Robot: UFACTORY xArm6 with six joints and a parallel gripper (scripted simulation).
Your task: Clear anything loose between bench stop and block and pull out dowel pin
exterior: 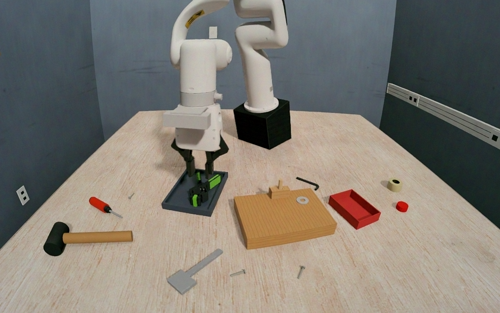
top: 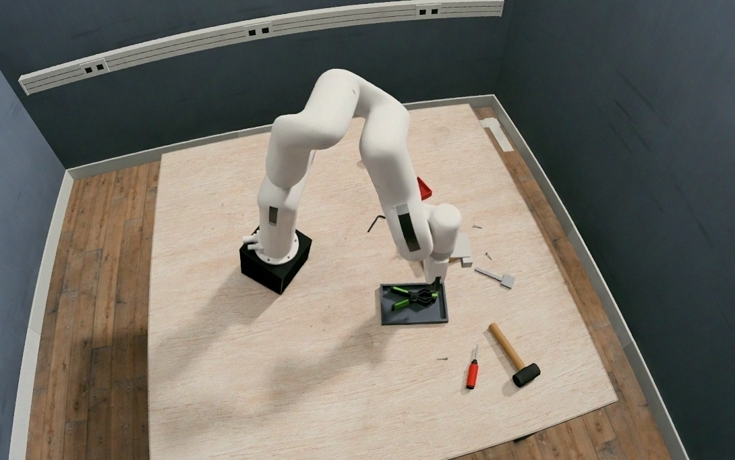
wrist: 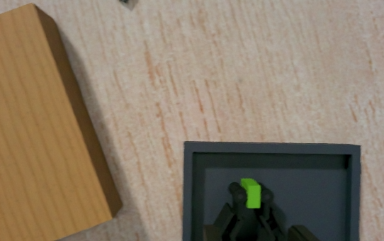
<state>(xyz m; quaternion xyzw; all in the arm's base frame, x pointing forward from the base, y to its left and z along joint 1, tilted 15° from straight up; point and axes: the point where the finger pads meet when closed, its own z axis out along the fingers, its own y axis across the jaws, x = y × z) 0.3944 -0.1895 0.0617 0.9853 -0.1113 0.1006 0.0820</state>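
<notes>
Right now my hand is 90 mm above the grey tray, 50 mm past it and 20 mm to the left of it. The rest, counted from my hand: small wooden block 190 mm to the left, 60 mm below, 30 mm ahead; dowel pin 190 mm to the left, 40 mm below, 30 mm ahead; grey scraper 230 mm ahead, 100 mm below, 10 mm to the right.
</notes>
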